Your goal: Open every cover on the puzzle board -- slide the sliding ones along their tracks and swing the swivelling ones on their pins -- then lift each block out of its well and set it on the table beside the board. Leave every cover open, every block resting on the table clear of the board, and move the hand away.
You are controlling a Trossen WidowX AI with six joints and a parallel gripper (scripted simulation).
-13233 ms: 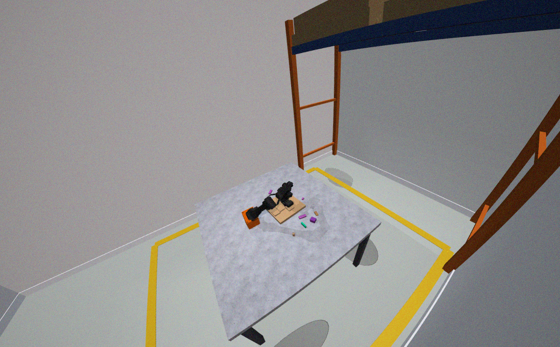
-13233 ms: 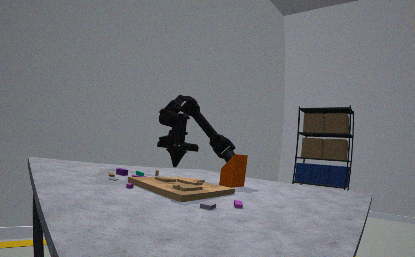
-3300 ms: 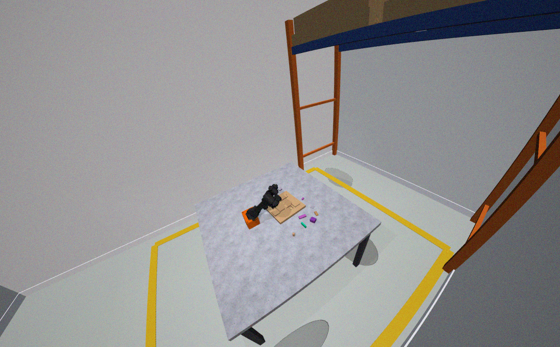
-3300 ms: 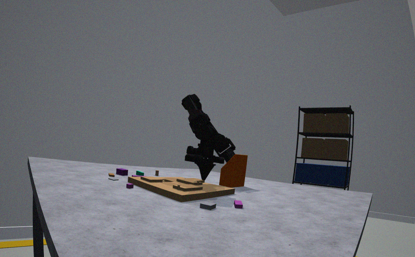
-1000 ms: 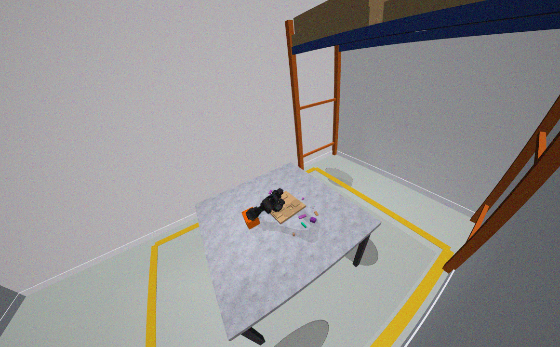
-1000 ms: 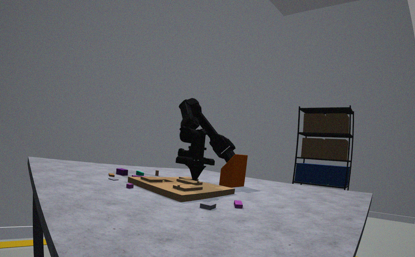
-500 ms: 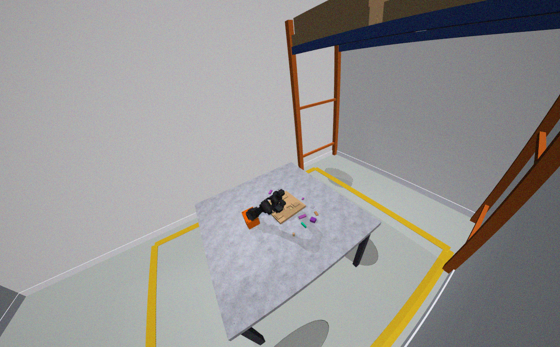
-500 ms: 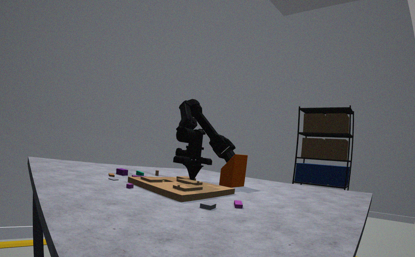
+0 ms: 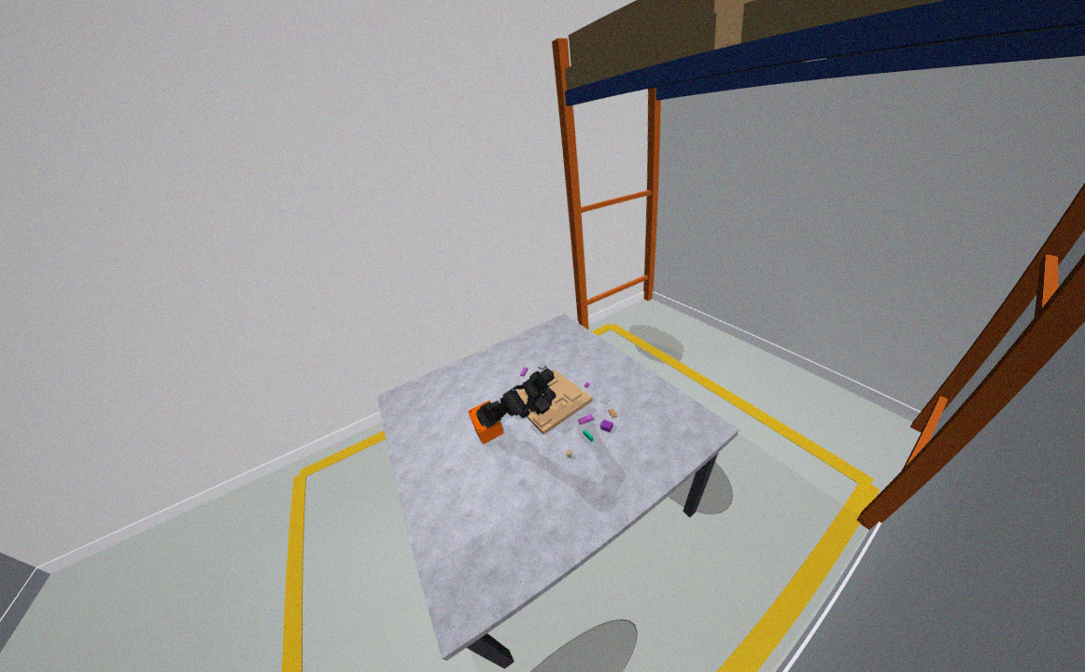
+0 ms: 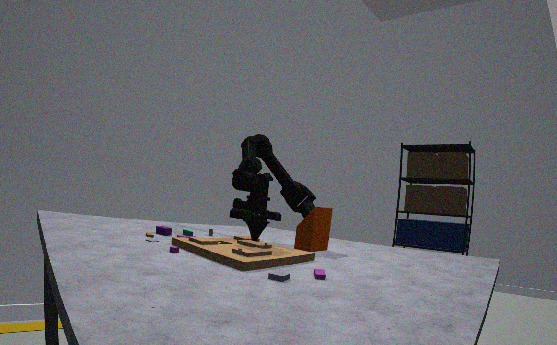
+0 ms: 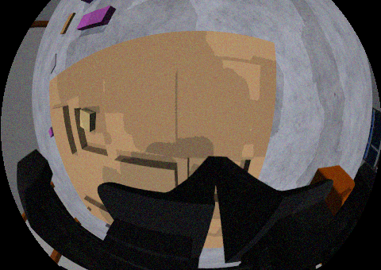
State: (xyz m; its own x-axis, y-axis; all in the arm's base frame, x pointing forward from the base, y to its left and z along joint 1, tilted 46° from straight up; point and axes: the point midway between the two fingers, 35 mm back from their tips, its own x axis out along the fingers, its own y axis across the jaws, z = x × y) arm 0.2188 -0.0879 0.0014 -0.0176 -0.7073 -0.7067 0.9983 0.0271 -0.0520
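Right now my gripper tip is 10 cm short of the tan puzzle board and 6 cm to the right of it.
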